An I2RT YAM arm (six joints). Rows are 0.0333 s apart.
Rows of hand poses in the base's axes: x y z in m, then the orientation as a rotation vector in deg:
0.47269, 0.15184, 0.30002, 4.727, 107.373, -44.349
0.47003, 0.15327, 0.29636, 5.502, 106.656, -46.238
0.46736, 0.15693, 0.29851, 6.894, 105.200, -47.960
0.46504, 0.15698, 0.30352, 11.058, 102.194, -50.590
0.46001, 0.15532, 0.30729, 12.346, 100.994, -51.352
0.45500, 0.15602, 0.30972, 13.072, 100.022, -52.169
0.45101, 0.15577, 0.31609, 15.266, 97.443, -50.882
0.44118, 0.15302, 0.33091, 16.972, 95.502, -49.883
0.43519, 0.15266, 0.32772, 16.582, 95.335, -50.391
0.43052, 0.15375, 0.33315, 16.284, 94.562, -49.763
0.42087, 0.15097, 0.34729, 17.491, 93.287, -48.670
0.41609, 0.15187, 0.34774, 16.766, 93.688, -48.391
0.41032, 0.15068, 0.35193, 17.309, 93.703, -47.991
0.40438, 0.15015, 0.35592, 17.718, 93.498, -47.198
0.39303, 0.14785, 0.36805, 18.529, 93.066, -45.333
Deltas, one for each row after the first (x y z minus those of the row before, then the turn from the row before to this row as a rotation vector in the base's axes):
-0.00266, 0.00143, -0.00366, -1.089, -0.416, -1.387
-0.00267, 0.00366, 0.00215, -0.936, -1.264, -1.596
-0.00232, 0.00005, 0.00501, -0.771, -3.094, -3.713
-0.00503, -0.00166, 0.00377, -0.302, -1.187, -1.101
-0.00501, 0.00070, 0.00243, -0.512, -0.810, -0.807
-0.00399, -0.00025, 0.00637, 0.828, -3.239, -0.354
-0.00983, -0.00275, 0.01482, 0.683, -2.453, -0.309
-0.00599, -0.00036, -0.00319, -0.555, 0.109, -0.039
-0.00467, 0.00109, 0.00543, -0.091, -0.799, 0.647
-0.00965, -0.00278, 0.01414, 0.762, -1.764, 0.007
-0.00478, 0.00090, 0.00045, -0.069, 0.449, 0.603
-0.00577, -0.00119, 0.00419, 0.520, -0.240, -0.105
-0.00594, -0.00053, 0.00399, 0.592, -0.521, 0.239
-0.01135, -0.00230, 0.01213, 1.340, -1.137, 0.651

